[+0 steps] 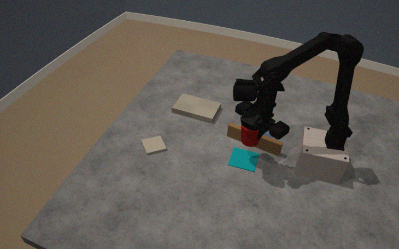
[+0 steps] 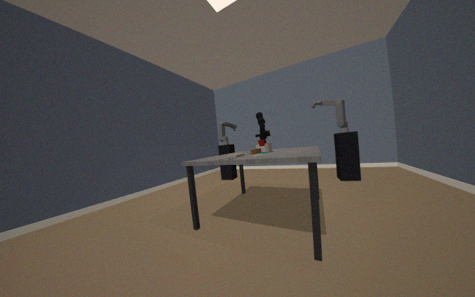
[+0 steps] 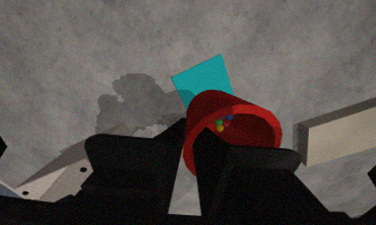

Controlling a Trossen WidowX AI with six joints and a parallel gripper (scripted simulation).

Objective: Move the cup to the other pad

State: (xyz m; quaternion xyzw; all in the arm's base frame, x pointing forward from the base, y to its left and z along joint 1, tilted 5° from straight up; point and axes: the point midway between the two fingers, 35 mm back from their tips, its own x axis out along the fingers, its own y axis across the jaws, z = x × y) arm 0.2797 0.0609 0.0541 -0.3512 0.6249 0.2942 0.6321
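The cyan pad lies 13 cm below my gripper tip, 3 cm ahead of it and 1 cm to the right of it. Also, from my gripper tip: large beige slab (26 cm ahead, 25 cm to the right, 11 cm below); then light blue pad (19 cm to the right, 13 cm below, 2 cm behind); then red cup (2 cm to the right, 2 cm ahead).
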